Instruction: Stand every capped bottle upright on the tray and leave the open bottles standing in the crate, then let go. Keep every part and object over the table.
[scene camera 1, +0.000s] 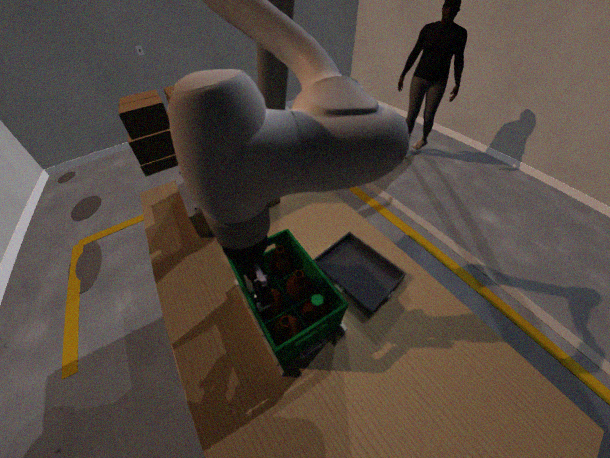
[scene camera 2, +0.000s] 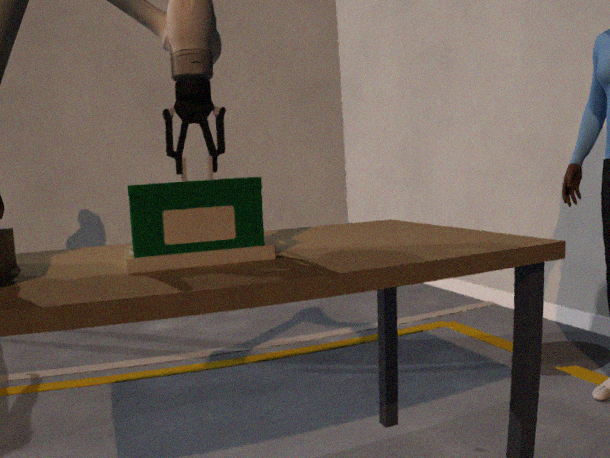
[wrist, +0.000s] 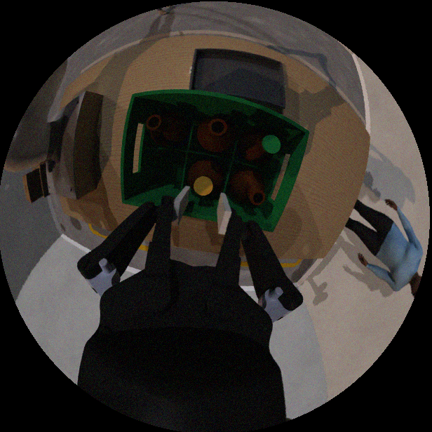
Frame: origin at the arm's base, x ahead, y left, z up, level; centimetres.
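Where they show: gripper, fingertip midpoint: (scene camera 2: 198, 190).
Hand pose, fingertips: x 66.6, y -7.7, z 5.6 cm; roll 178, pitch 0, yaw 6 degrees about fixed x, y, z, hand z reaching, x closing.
After its pixels a point has its place.
A green crate (scene camera 1: 312, 336) @[x 78.9, y 0.1, z 0.9 cm] (scene camera 2: 145, 220) @[x 55.3, y -11.5, z 0.4 cm] (wrist: 125, 155) holds several brown bottles in its compartments. One bottle has a yellow cap (wrist: 203, 186), in the middle of the near row in the wrist view; my gripper hides this cap in scene camera 1. Another has a green cap (scene camera 1: 317, 300) @[x 73.5, y 4.1, z 6.4 cm] (wrist: 271, 144), in the far right compartment in the wrist view. Three open necks (wrist: 154, 122) (wrist: 218, 127) (wrist: 257, 198) show. The dark tray (scene camera 1: 360, 275) @[x 66.5, y 25.3, z -9.3 cm] (wrist: 237, 75) beside the crate holds no bottle. My gripper (scene camera 2: 198, 171) (wrist: 203, 197) points down, partly open and empty, above the crate near the yellow cap.
The crate stands on a pale low base (scene camera 2: 200, 258) @[x 65.9, y -11.6, z -8.2 cm] on the wooden table (scene camera 1: 425, 390) @[x 102.5, y 20.7, z -9.8 cm] (scene camera 2: 400, 245) @[x 112.0, y -7.0, z -9.8 cm]. A box-like block (wrist: 87, 145) stands left of the crate in the wrist view. A person in black (scene camera 1: 437, 55) and one in blue (wrist: 402, 252) stand off the table.
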